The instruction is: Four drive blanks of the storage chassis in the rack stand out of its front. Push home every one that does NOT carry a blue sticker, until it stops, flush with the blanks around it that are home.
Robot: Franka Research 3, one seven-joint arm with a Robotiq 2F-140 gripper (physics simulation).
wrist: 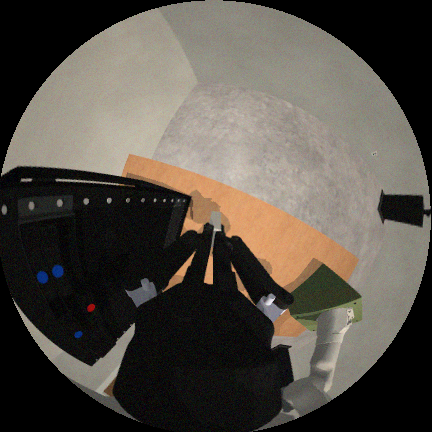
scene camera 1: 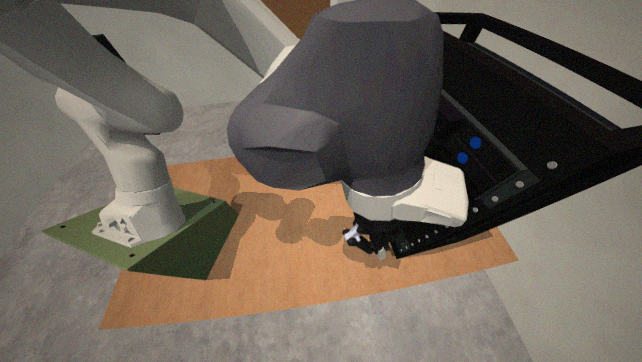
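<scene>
The black rack (scene camera 1: 545, 90) (wrist: 100, 187) stands at the right in the scene view and at the left in the wrist view. In its dark front, two blue stickers sit side by side: one blue sticker (scene camera 1: 475, 142) (wrist: 58, 271) and another blue sticker (scene camera 1: 462, 158) (wrist: 42, 277). A third blue sticker (wrist: 78, 334) and a red sticker (wrist: 91, 308) show lower in the wrist view. The blanks are too dark to tell which stand out. My gripper (scene camera 1: 382, 254) (wrist: 214, 218) is shut and empty, pointing down in front of the rack's near lower corner, apart from the stickers.
The wooden table top (scene camera 1: 280, 280) (wrist: 280, 225) lies under the gripper and the rack's lower end. The green base plate (scene camera 1: 85, 230) (wrist: 325, 290) carries the arm's foot. My grey arm (scene camera 1: 370, 100) hides part of the rack in the scene view. Grey floor (scene camera 1: 350, 330) surrounds the table.
</scene>
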